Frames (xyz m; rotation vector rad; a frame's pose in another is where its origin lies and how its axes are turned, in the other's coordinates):
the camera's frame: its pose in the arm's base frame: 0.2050 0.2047 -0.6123 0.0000 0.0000 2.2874
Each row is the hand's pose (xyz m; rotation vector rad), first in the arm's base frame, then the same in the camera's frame.
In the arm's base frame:
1: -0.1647 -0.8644 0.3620 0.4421 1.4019 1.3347
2: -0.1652 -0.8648 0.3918 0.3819 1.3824 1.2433
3: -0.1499 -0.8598 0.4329 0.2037 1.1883 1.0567
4: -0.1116 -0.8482 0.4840 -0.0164 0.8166 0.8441
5: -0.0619 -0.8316 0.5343 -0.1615 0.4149 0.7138
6: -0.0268 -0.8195 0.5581 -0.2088 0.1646 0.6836
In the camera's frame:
1: -0.5633 0.9810 0.9743 1.3508 0.1651 -0.5796
2: -0.5633 0.9816 1.0041 1.3378 0.2125 -0.6828
3: -0.5696 0.9668 1.0452 1.1554 0.3040 -0.9661
4: -0.5860 0.9303 1.0963 0.7717 0.3701 -1.3166
5: -0.6061 0.8819 1.1466 0.3368 0.3456 -1.5349
6: -0.6200 0.8475 1.1704 0.0692 0.2822 -1.5899

